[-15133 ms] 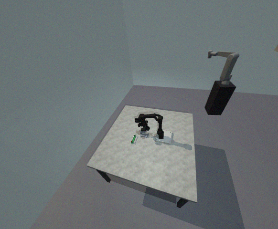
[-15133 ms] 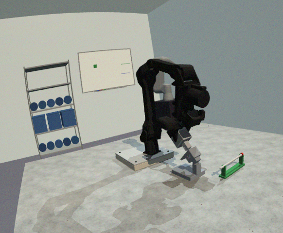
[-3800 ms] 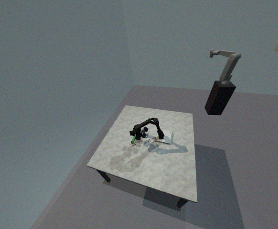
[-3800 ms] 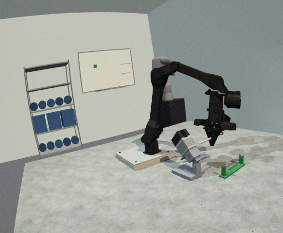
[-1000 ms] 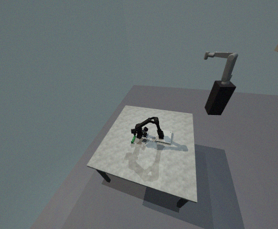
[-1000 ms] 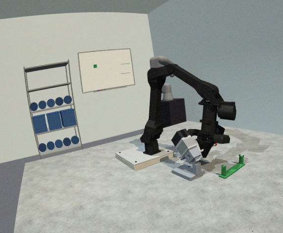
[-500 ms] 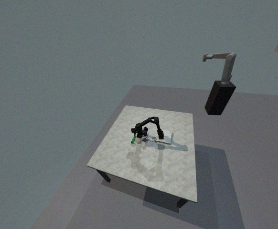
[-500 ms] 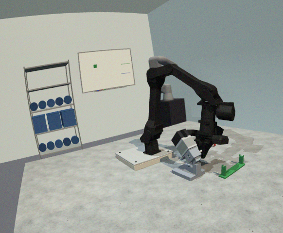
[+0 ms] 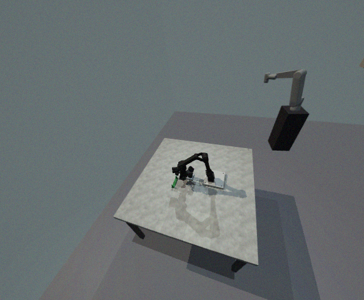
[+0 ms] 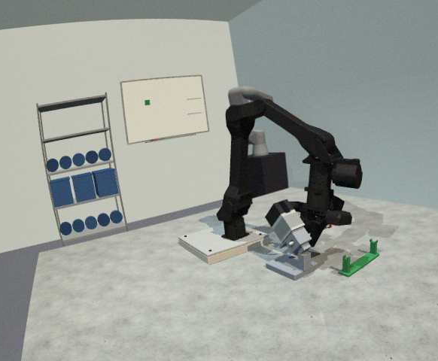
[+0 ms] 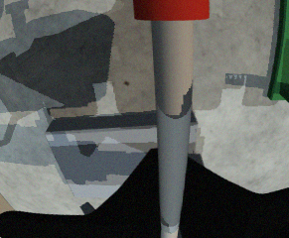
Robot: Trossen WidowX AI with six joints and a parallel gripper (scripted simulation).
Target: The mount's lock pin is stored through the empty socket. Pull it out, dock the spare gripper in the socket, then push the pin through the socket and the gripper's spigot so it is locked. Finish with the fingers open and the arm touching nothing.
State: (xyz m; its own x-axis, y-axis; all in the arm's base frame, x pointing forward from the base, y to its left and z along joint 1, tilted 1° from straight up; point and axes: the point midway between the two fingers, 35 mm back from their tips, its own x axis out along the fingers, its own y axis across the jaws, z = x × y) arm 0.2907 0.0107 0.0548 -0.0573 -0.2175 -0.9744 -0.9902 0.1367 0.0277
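Now: gripper tip 40 mm to the left of the grey socket and 10 mm past it. Round my gripper tip: green cradle (120 mm ahead, 60 mm to the left, 30 mm below); spare gripper (60 mm above, 40 mm to the right, 40 mm behind).
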